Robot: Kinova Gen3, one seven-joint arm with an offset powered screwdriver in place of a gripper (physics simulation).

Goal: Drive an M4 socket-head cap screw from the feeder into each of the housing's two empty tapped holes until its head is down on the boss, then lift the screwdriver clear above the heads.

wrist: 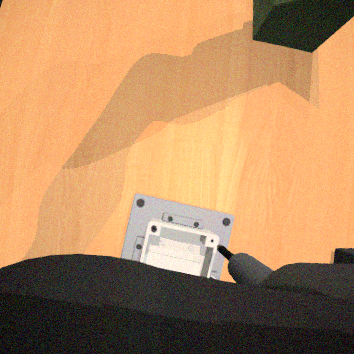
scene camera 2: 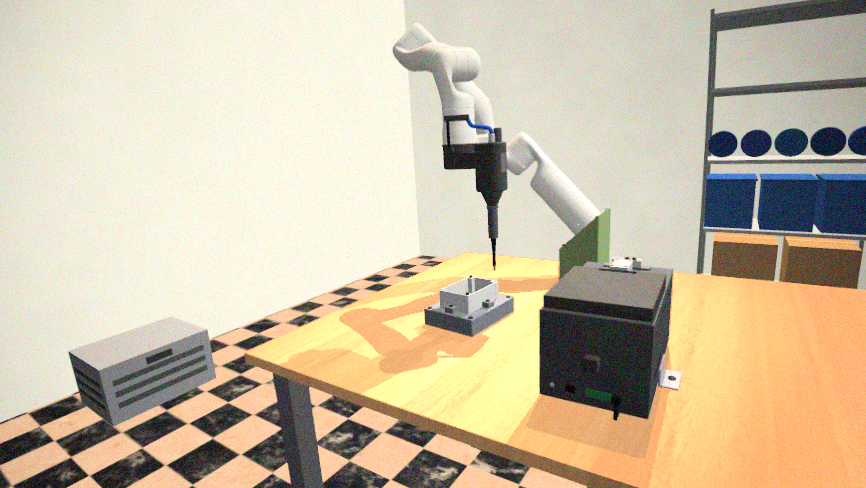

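Observation:
The light grey housing sits on a grey fixture plate. In the wrist view a dark screw head fills its upper left corner, and an empty hole shows at its upper right corner. The near corners are partly or fully hidden by the tool body. My screwdriver points straight down above the housing level. In the wrist view its tip appears just beside the empty hole. Whether a screw is on the tip is too small to tell. The black feeder stands right of the fixture.
A green bracket stands at the arm's base, behind the feeder. A dark block shows at the wrist view's right edge. A rack with blue bins is at the back right. A grey vented box is left of the table.

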